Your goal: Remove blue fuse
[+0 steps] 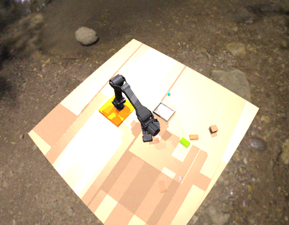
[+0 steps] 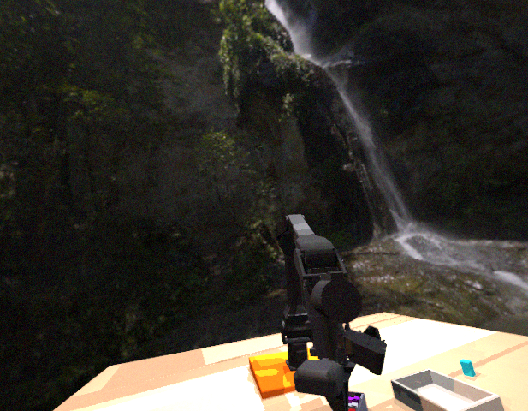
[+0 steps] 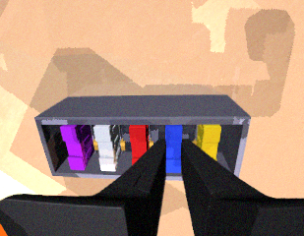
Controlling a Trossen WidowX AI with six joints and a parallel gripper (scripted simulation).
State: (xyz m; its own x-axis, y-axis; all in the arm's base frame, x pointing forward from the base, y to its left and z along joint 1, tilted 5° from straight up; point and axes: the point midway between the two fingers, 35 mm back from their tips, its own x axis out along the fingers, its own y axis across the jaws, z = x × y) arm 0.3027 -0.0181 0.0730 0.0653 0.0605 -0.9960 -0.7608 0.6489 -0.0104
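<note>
Now: the red fuse 20 mm behind my gripper tip, 10 mm to the left of it and 10 mm below it. The rest, counted from my gripper tip: white fuse: 30 mm behind, 20 mm to the left, 10 mm below; then blue fuse: 10 mm below; then yellow fuse: 10 mm to the right, 10 mm below, 10 mm ahead.
</note>
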